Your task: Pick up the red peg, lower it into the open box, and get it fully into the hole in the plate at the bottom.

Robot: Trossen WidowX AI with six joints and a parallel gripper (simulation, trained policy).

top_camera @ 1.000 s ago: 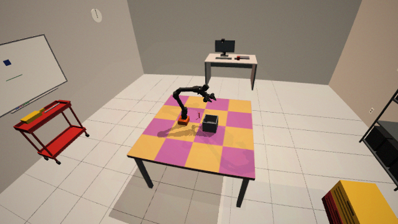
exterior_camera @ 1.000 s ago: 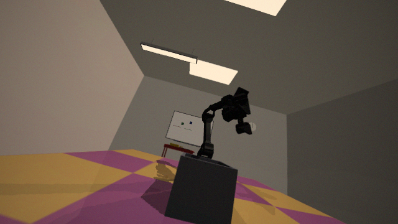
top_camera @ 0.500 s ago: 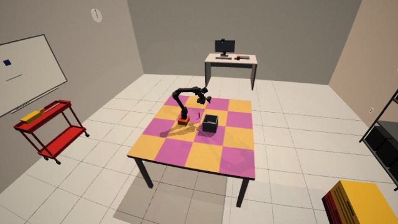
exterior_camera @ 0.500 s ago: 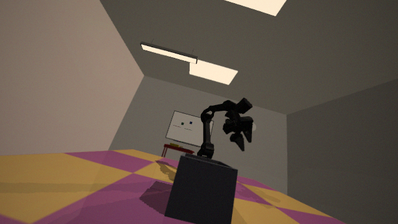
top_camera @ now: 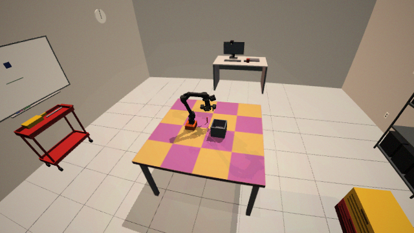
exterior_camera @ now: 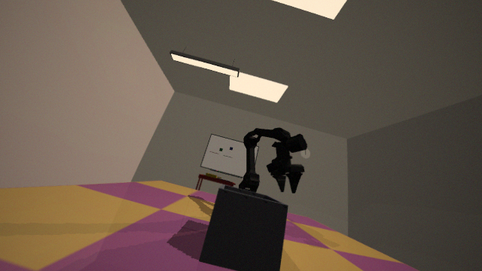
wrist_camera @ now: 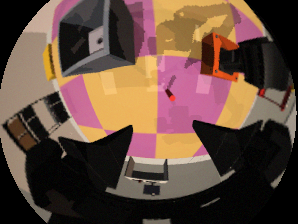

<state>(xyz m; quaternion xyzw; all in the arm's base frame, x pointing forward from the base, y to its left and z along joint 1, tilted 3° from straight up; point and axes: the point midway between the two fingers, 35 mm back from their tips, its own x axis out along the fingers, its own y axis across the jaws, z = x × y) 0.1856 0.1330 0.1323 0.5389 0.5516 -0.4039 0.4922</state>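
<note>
Now: the red peg 120 mm below my gripper tip, 30 mm behind it and 10 mm to the right of it.
</note>
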